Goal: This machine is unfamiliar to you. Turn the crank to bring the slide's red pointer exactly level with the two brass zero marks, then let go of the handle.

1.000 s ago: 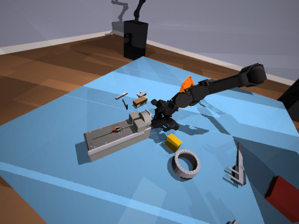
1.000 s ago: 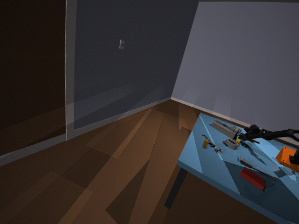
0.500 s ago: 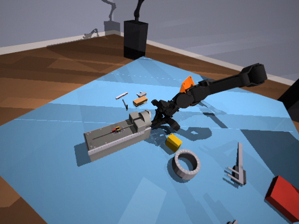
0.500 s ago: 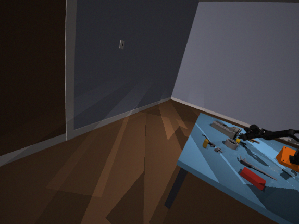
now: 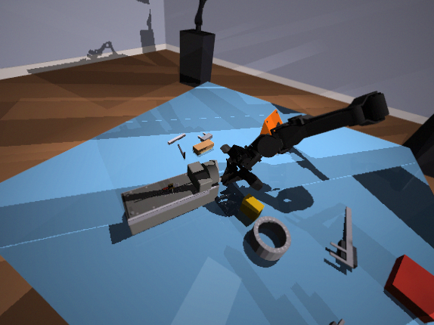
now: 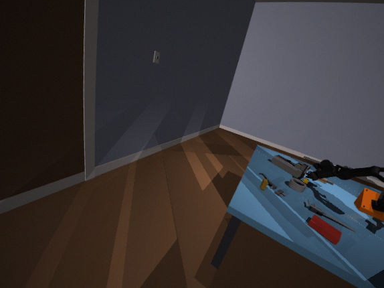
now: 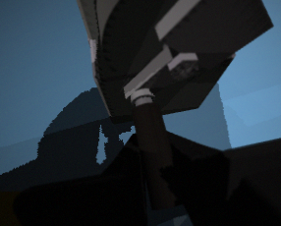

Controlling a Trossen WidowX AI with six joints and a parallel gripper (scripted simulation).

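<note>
The yellow block lies 3 cm ahead of my gripper tip, 12 cm to the left of it and 1 cm below it. Round my gripper tip: dark crank handle 1 cm behind, 1 cm to the left, 3 cm above; then red pointer 14 cm ahead, 12 cm to the right, 4 cm above; then brown block 16 cm behind, 15 cm to the right, 3 cm below.
</note>
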